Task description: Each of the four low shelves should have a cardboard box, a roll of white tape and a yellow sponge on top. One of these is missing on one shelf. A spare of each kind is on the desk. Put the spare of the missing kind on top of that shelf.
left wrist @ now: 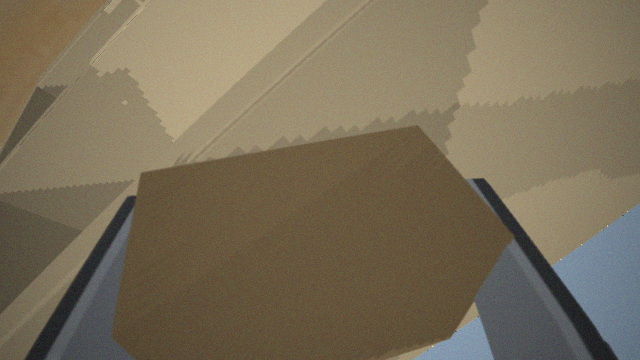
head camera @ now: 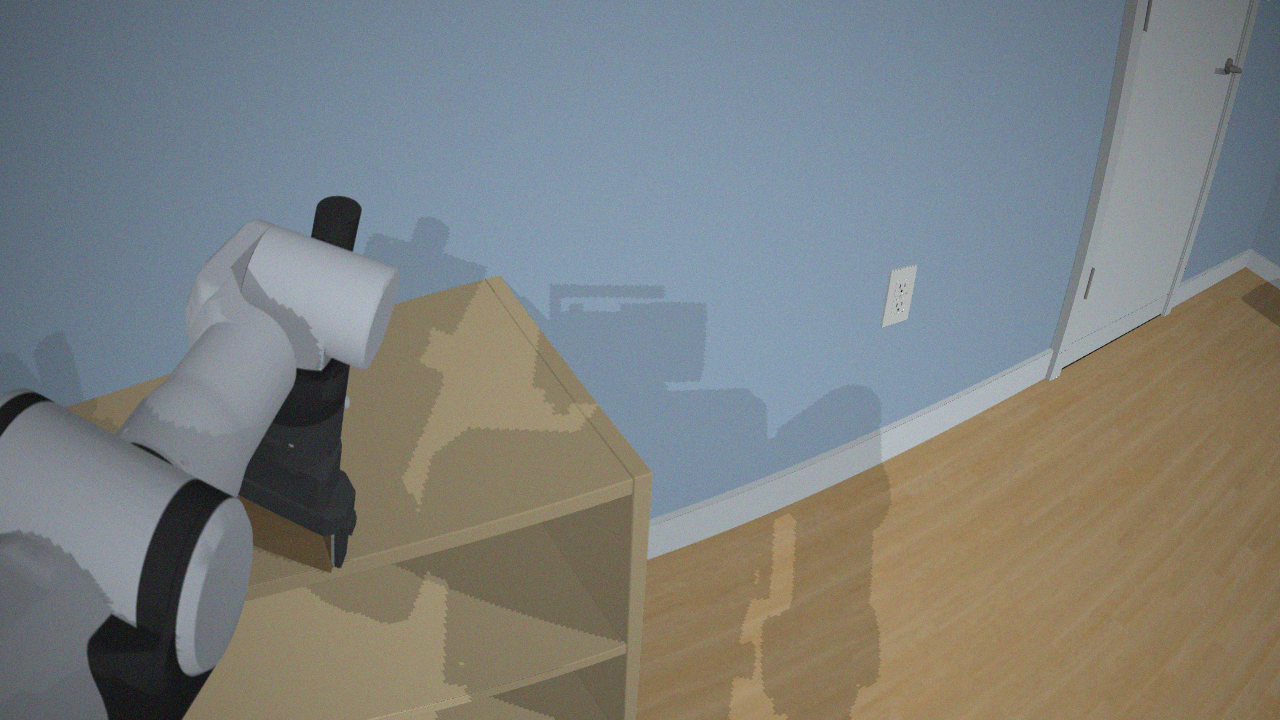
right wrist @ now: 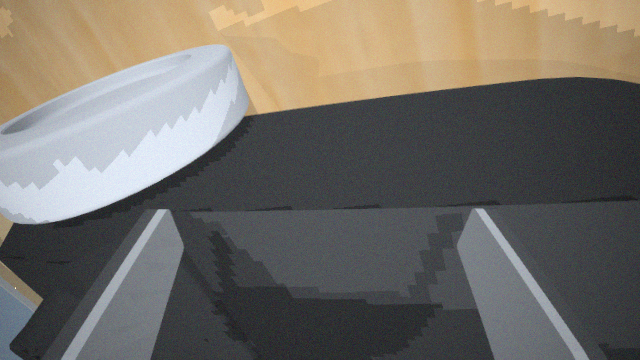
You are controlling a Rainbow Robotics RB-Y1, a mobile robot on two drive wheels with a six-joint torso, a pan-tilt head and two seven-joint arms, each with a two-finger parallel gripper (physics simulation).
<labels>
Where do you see a wall socket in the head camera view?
901, 282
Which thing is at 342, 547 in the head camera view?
My left gripper.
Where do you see a white door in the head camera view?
1176, 77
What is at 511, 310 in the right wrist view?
My right gripper.
</labels>
